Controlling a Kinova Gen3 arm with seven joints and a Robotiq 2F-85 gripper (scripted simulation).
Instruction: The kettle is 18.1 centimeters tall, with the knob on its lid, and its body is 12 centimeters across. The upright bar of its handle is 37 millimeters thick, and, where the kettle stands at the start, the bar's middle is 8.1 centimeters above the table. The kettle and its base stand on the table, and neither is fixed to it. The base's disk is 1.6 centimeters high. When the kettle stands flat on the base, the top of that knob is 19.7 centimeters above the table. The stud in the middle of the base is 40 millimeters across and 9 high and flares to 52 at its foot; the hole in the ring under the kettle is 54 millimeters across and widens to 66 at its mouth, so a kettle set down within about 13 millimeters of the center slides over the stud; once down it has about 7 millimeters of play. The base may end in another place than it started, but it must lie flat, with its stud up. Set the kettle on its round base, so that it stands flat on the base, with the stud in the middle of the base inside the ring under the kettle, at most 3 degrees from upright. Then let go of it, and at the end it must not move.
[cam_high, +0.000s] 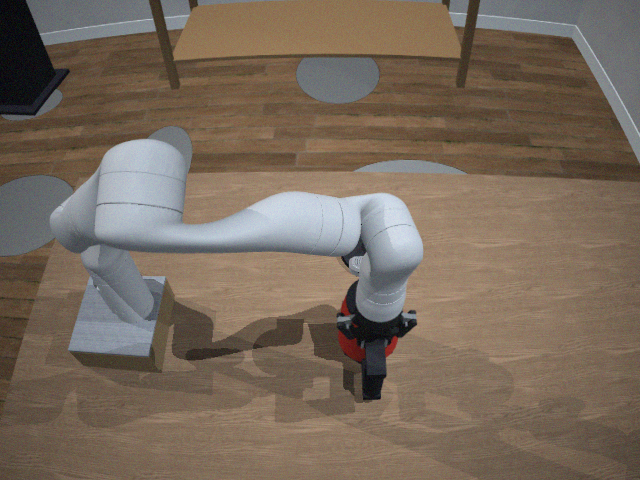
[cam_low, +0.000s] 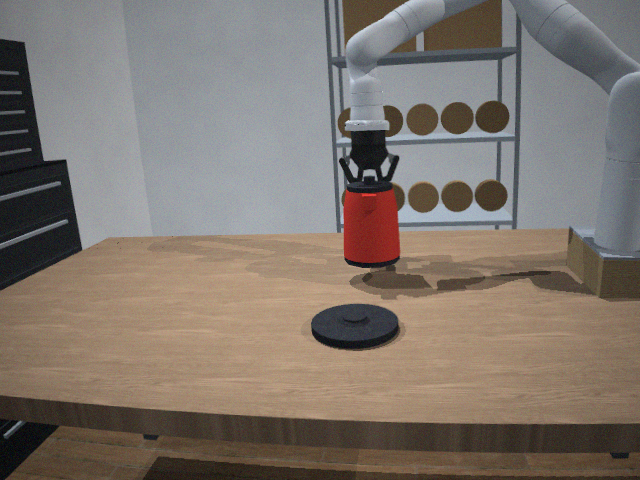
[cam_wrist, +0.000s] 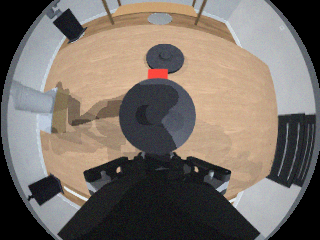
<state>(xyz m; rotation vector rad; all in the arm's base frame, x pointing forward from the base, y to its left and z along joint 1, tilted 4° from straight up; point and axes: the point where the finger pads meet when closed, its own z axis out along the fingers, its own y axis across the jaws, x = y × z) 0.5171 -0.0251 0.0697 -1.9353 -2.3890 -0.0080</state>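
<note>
My gripper is now 1 cm past the red kettle, 3 cm to the right of it and 4 cm above it. Also, from my hand: round black base: 4 cm behind, 31 cm to the left, 17 cm below.
</note>
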